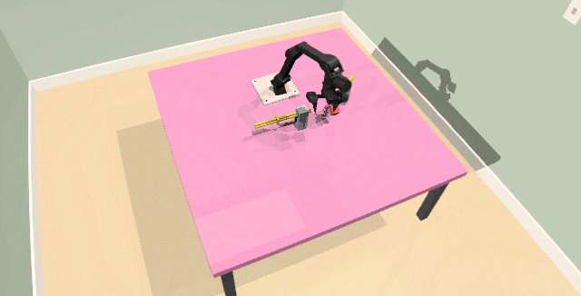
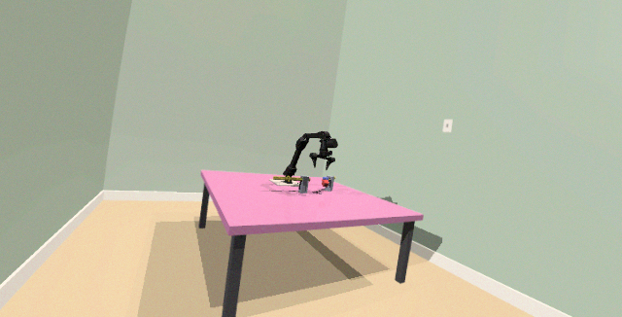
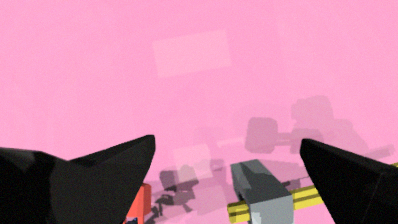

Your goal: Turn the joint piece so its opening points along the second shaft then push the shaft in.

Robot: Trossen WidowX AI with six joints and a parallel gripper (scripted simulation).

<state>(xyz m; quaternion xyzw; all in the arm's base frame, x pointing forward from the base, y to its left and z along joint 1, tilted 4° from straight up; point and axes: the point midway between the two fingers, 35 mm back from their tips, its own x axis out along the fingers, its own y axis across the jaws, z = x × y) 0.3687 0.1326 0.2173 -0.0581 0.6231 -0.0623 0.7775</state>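
Right now the red square joint piece is 11 cm behind my gripper tip, 10 cm to the left of it and 12 cm below it.
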